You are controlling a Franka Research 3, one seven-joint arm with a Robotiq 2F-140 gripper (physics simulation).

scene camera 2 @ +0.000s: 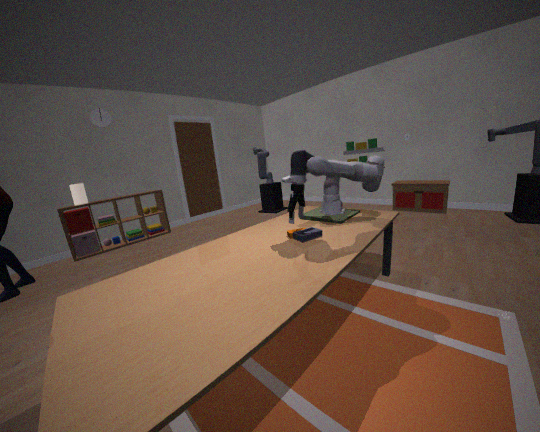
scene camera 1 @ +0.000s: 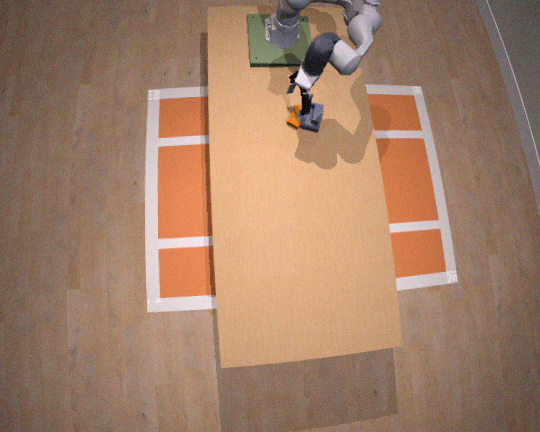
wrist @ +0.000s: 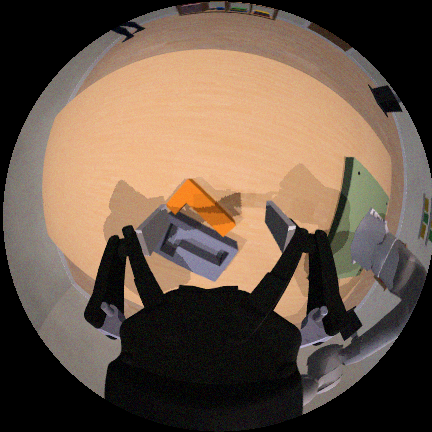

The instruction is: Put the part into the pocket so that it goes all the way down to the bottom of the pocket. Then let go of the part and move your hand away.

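Note:
The orange L-shaped part [scene camera 1: 293, 120] [scene camera 2: 292, 233] [wrist: 206, 204] lies on the table beside the grey-blue block [scene camera 1: 312, 125] [scene camera 2: 309, 234] [wrist: 207, 270], along one of its long sides. In the wrist view they sit very close; whether they touch is unclear. The block's L-shaped pocket faces up, and the part is outside it. My gripper [scene camera 1: 298, 99] [scene camera 2: 296, 216] [wrist: 215, 212] is open and empty, with its fingers wide apart above the table. In the wrist view one finger is beside the block's left end, partly overlapping it, and the other is right of the part and block.
The green base plate [scene camera 1: 257, 52] [scene camera 2: 346, 216] [wrist: 359, 195] carries the arm's base at one end of the wooden table [scene camera 1: 300, 250] [scene camera 2: 175, 310] [wrist: 200, 110]. A low shelf unit [scene camera 2: 116, 216] and a wooden cabinet [scene camera 2: 421, 183] stand away from the table.

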